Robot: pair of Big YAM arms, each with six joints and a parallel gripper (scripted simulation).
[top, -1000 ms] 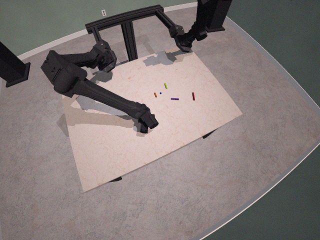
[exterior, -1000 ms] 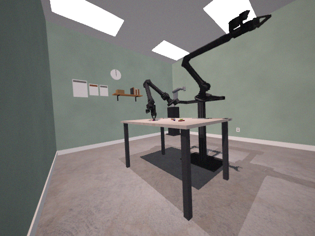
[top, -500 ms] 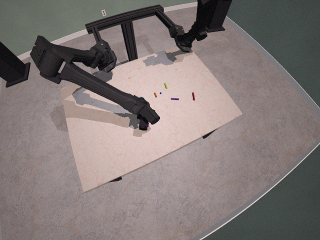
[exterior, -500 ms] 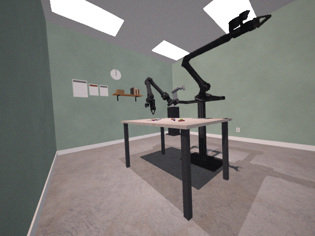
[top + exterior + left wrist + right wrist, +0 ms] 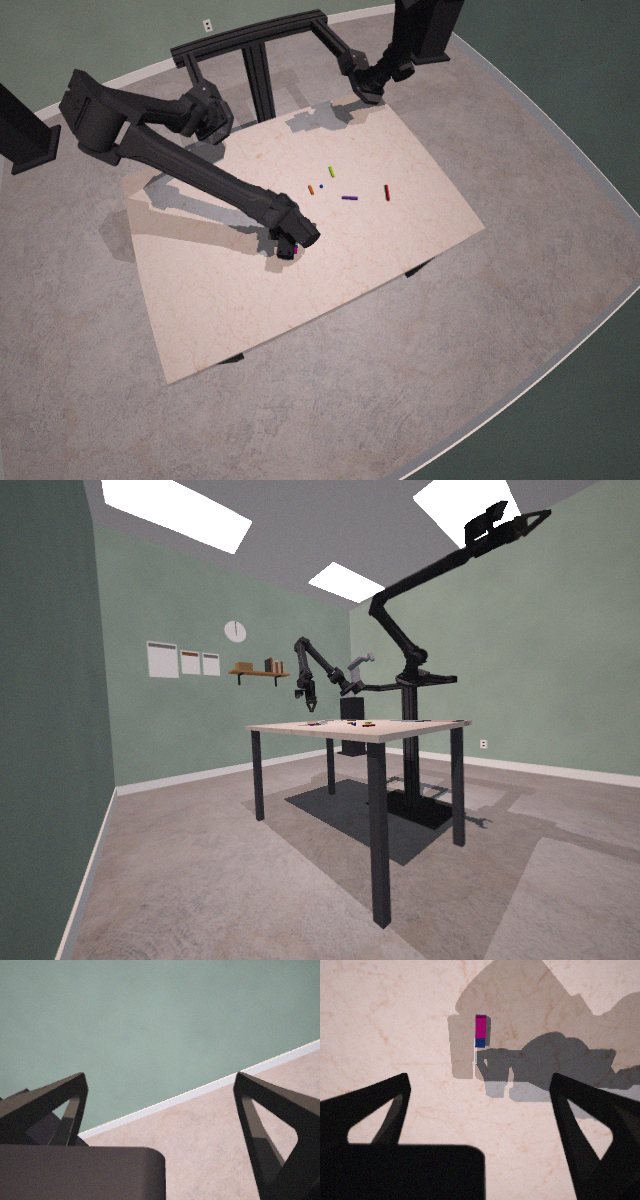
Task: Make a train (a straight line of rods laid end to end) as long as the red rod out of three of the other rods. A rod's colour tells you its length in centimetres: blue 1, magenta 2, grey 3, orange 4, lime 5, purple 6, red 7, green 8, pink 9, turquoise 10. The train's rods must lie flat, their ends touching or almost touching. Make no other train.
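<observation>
Right now the orange rod is 220 mm behind my right hand, 130 mm to the left of it and 90 mm below it. The rest, counted from my right hand: purple rod (130 mm behind, 260 mm to the left, 90 mm below); then magenta rod (10 mm ahead, 90 mm below); then lime rod (270 mm behind, 240 mm to the left, 90 mm below).
</observation>
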